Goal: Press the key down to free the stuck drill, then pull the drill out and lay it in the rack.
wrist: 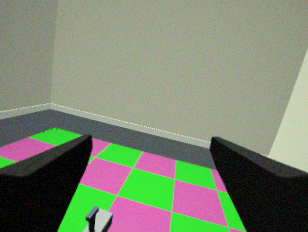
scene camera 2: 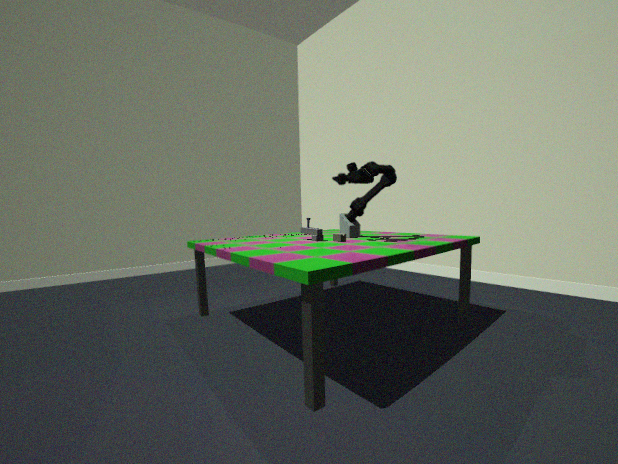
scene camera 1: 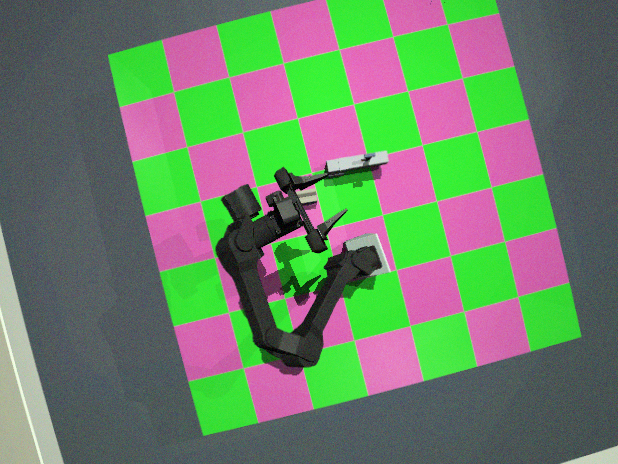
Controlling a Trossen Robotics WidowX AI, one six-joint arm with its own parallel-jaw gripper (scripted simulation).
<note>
My gripper (scene camera 1: 337,191) is open, with nothing in its grasp. Further things: a long grey block (scene camera 1: 336,167).
My gripper shows as well in the wrist view (wrist: 152,141).
</note>
